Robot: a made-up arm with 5 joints.
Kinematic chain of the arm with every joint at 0, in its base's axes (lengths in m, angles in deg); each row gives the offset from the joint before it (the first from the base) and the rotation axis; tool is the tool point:
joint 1: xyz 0 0 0.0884 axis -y
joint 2: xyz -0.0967 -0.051 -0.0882 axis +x
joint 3: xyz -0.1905 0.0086 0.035 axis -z
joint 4: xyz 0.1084 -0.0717 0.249 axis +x
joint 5: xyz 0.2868 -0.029 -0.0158 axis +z
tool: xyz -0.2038 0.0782 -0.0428
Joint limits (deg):
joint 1: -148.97..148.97
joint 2: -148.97..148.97
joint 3: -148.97..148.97
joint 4: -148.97..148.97
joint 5: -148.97..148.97
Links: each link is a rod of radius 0.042 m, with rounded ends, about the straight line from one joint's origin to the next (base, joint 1, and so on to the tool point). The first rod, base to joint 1, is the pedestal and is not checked.
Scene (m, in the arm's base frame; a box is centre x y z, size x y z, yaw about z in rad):
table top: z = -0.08
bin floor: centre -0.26 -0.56 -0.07 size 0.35 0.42 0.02 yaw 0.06
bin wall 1: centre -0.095 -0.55 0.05 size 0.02 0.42 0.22 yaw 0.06
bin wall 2: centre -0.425 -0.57 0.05 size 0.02 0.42 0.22 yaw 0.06
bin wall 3: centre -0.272 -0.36 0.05 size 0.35 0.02 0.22 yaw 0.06
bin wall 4: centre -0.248 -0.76 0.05 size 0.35 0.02 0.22 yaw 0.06
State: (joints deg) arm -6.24 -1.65 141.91 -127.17 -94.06
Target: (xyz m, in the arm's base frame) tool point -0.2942 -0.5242 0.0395
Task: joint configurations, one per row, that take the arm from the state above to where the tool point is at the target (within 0.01 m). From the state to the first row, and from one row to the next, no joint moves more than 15 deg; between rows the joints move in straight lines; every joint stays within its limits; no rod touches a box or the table.
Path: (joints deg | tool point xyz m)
1: -7.09 -3.58 128.70 -122.16 -94.35 | -0.7393 -0.2806 0.2803
2: -7.94 -5.50 115.48 -117.14 -94.65 | -0.6576 -0.3812 0.2869
3: -8.79 -7.43 102.27 -112.13 -94.94 | -0.5515 -0.4585 0.2924
4: -9.64 -9.36 89.06 -107.11 -95.24 | -0.4276 -0.5074 0.2937
5: -10.49 -11.29 75.84 -102.10 -95.53 | -0.2942 -0.5242 0.2879
6: -2.67 -3.07 74.53 -98.66 -89.66 | -0.3086 -0.5320 0.1602
7: 5.14 5.14 73.22 -95.22 -83.78 | -0.2942 -0.5242 0.0395

